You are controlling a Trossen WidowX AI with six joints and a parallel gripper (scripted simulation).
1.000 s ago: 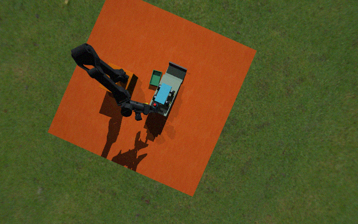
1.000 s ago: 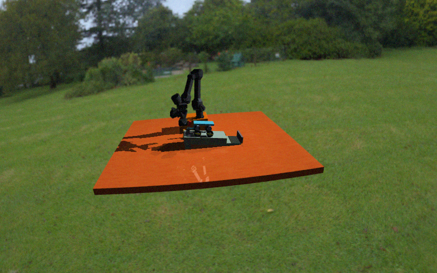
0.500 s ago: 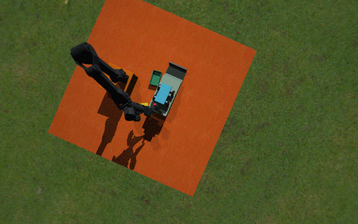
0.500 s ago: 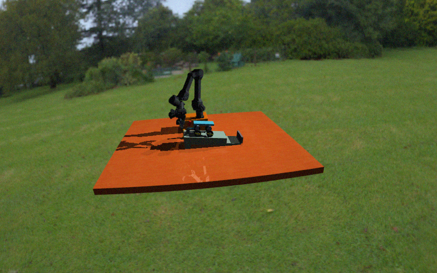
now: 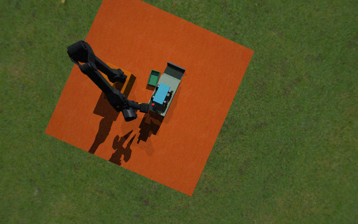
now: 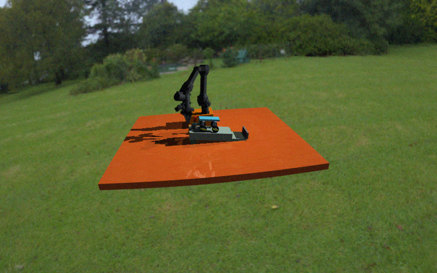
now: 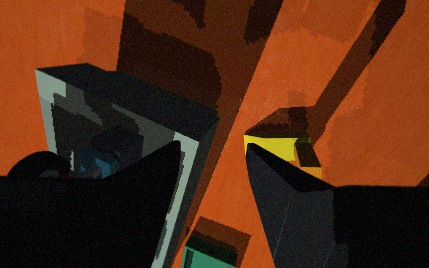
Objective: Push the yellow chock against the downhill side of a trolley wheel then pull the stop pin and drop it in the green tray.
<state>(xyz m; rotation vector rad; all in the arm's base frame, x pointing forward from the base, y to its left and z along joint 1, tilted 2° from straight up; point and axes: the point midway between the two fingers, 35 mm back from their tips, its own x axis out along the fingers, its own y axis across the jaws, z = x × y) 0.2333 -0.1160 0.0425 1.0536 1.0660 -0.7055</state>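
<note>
Now: the yellow chock 8 cm below my gripper tip, 5 cm behind it and 1 cm to the left of it. Also, from my gripper tip: blue trolley: 15 cm to the left, 7 cm ahead, 1 cm above; then grey ramp: 16 cm to the left, 7 cm ahead, 6 cm below; then stop pin: 6 cm ahead, 5 cm to the left, 2 cm above.
</note>
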